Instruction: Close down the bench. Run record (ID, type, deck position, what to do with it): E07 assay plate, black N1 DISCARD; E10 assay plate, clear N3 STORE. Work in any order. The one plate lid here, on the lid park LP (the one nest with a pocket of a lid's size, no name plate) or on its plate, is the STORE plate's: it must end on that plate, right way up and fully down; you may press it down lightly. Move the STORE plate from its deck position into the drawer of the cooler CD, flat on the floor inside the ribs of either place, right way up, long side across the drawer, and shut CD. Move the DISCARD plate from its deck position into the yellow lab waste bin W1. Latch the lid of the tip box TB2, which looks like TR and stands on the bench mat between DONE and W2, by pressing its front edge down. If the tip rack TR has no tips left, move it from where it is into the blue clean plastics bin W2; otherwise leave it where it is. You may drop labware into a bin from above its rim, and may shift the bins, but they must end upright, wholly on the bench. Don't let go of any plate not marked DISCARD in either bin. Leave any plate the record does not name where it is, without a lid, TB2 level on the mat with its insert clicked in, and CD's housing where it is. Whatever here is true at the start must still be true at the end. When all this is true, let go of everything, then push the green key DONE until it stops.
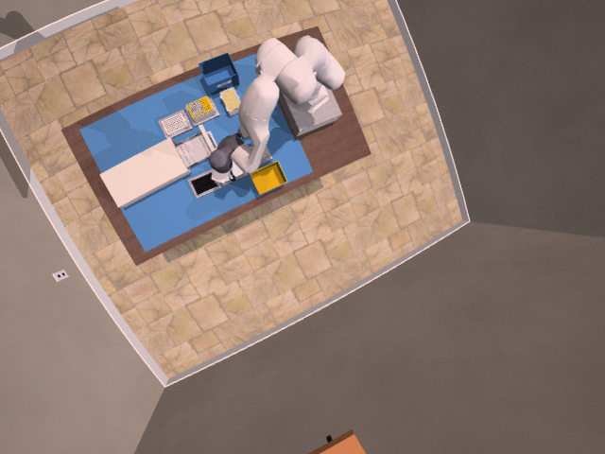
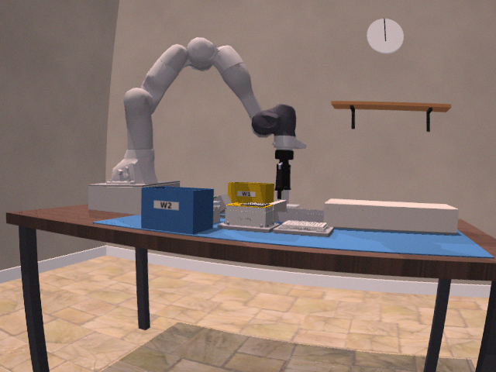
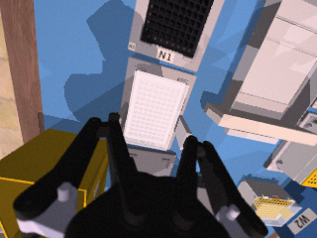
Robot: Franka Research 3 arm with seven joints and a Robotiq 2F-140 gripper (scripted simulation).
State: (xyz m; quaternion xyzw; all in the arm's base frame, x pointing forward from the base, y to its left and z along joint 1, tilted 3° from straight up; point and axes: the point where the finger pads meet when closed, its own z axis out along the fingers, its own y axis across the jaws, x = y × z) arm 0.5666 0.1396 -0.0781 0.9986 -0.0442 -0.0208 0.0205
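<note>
My gripper is now 20 mm above the white plate lid. From my hand the other things lie so: nest N1 (170 mm ahead, 60 mm below, 10 mm to the right); grey nest N3 (60 mm below); black plate (170 mm ahead, 40 mm below, 10 mm to the right).
</note>
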